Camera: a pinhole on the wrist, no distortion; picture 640 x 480 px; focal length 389.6 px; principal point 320.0 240.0 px. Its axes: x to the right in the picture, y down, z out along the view. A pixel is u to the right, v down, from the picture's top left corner.
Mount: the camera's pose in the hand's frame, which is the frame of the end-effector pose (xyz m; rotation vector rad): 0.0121 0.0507 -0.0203 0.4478 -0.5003 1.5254
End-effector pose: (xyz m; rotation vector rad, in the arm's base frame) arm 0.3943 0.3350 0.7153 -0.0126 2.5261 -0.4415
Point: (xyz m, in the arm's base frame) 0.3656 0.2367 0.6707
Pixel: 113.8 95.6
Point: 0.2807 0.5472 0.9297
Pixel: behind the camera
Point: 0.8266 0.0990 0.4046
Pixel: 469.4 355.5
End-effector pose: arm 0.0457 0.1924 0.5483 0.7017 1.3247 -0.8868
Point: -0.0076 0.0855 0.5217
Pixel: 118.9 158.0
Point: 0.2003 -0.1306 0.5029
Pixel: 481.3 133.0
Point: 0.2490 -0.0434 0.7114
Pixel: 581.4 406.0
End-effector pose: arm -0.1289 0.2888 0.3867 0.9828 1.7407 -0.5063
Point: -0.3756 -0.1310 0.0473
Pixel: 136.1 108.5
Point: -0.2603 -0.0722 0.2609
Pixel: 167.1 244.2
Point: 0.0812 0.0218 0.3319
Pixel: 527.6 336.7
